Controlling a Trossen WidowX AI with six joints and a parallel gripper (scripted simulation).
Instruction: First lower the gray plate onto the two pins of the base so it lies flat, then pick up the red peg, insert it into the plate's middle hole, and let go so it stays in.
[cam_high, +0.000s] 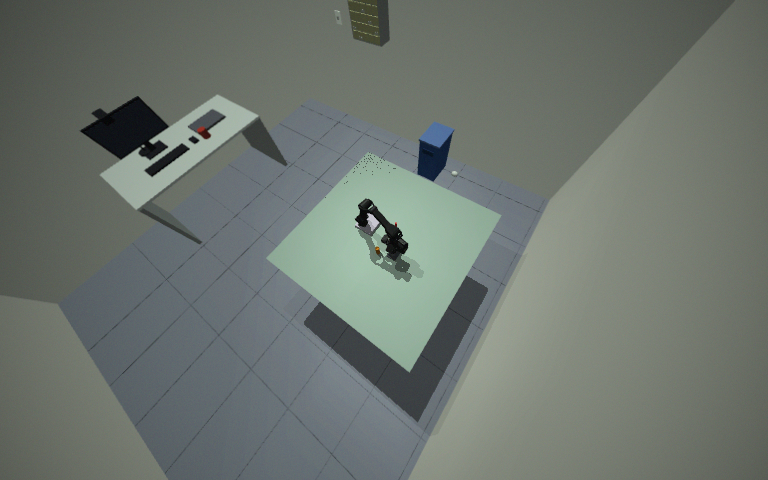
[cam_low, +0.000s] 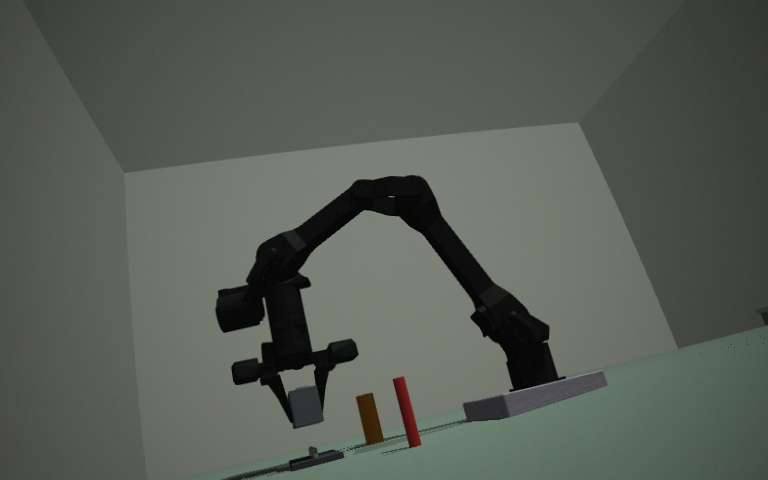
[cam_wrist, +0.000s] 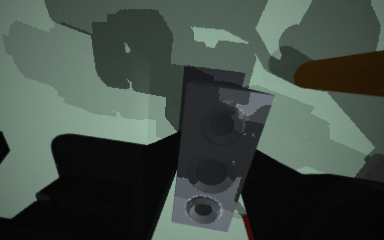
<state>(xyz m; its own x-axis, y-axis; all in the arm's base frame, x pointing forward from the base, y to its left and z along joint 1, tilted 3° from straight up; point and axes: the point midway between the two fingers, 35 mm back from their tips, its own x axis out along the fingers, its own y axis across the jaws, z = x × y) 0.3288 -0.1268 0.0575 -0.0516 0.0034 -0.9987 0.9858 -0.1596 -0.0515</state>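
Right now the red peg is 190 mm to the left of my gripper tip, 70 mm behind it and 20 mm below it. Round my gripper tip: gray plate 30 mm above; orange cylinder 110 mm behind, 50 mm to the right, 20 mm below.
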